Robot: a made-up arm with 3 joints. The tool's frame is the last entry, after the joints. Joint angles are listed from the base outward.
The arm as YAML. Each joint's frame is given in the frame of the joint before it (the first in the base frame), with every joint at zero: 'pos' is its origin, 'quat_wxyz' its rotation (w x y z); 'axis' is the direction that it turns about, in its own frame. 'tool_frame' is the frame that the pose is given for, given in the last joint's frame.
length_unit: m
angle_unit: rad
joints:
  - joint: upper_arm
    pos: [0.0, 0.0, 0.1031]
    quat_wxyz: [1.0, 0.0, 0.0, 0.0]
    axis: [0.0, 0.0, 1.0]
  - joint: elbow
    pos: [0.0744, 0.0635, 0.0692]
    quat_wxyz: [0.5, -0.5, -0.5, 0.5]
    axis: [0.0, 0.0, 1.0]
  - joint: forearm
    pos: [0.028, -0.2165, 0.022]
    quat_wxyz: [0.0, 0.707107, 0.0, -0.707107]
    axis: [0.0, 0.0, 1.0]
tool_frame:
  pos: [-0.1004, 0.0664, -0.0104]
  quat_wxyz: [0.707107, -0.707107, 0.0, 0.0]
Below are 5 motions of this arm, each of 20 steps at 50 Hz.
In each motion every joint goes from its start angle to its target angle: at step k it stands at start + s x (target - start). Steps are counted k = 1, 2, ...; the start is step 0. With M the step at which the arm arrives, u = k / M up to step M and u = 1 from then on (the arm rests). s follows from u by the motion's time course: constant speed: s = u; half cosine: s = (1 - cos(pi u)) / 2; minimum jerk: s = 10 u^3 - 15 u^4 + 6 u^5.
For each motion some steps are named. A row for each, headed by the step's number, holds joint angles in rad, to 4 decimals.
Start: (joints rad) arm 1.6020 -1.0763 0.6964
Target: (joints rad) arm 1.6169 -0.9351 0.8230
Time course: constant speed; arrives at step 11
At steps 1, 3, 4, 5, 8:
1: 1.6034 -1.0635 0.7079
3: 1.6061 -1.0378 0.7309
4: 1.6074 -1.0250 0.7424
5: 1.6088 -1.0121 0.7539
8: 1.6128 -0.9736 0.7885

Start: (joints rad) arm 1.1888 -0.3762 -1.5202
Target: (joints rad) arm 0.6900 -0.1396 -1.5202
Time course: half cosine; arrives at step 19
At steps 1, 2, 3, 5, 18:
1: 1.1854 -0.3746 -1.5202
2: 1.1753 -0.3698 -1.5202
3: 1.1587 -0.3619 -1.5202
5: 1.1083 -0.3380 -1.5202
18: 0.6934 -0.1412 -1.5202

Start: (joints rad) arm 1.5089 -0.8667 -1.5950
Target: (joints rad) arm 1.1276 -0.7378 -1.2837
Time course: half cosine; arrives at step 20
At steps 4, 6, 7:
4: 1.4725 -0.8544 -1.5653
6: 1.4303 -0.8401 -1.5308
7: 1.4048 -0.8315 -1.5100

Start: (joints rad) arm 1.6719 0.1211 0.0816
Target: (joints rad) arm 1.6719 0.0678 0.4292
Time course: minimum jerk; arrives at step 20
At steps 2, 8, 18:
2: 1.6719 0.1206 0.0846
8: 1.6719 0.1042 0.1919
18: 1.6719 0.0683 0.4262

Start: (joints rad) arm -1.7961 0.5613 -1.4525
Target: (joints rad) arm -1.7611 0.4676 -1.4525
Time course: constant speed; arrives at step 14
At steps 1, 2, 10, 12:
1: -1.7936 0.5546 -1.4525
2: -1.7911 0.5479 -1.4525
10: -1.7711 0.4944 -1.4525
12: -1.7661 0.4810 -1.4525

